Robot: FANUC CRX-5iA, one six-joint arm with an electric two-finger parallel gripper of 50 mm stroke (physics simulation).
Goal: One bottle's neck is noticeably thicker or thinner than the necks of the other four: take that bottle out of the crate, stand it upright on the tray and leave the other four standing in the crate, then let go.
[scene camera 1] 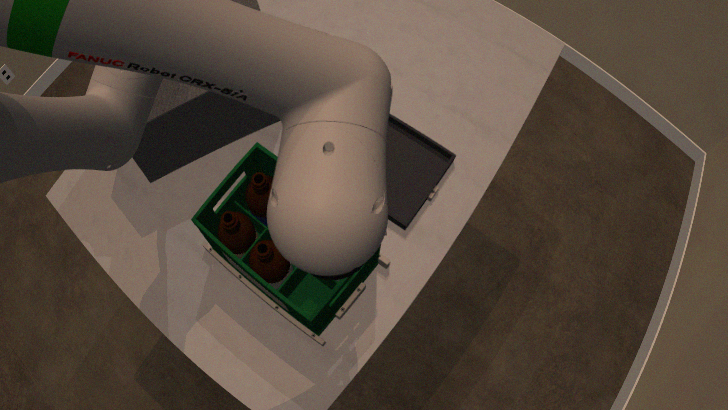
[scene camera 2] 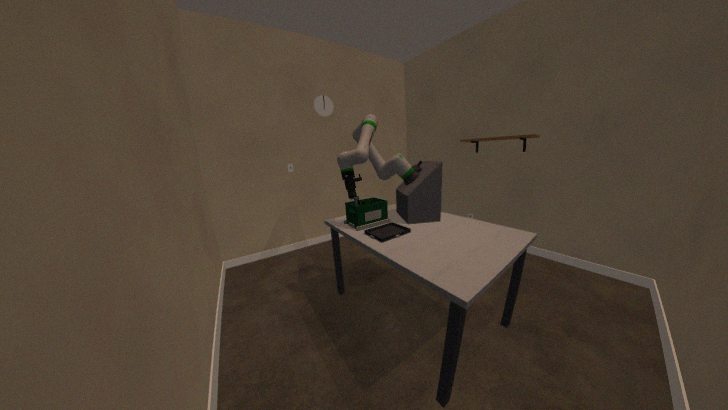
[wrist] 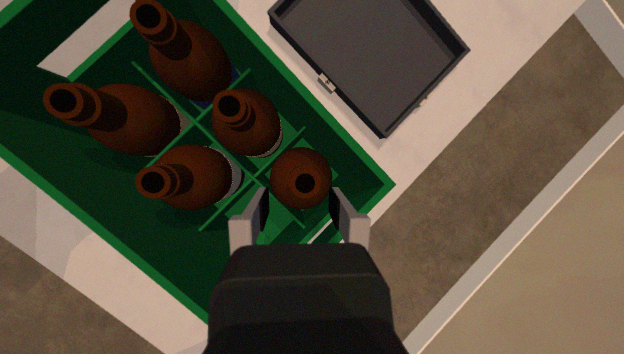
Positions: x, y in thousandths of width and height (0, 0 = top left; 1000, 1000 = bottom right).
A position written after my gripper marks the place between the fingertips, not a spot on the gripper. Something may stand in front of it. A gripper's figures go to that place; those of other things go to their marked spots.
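Brown bottle (wrist: 203, 335), 260 mm from the lens. My gripper (wrist: 480, 564), 180 mm from the lens.
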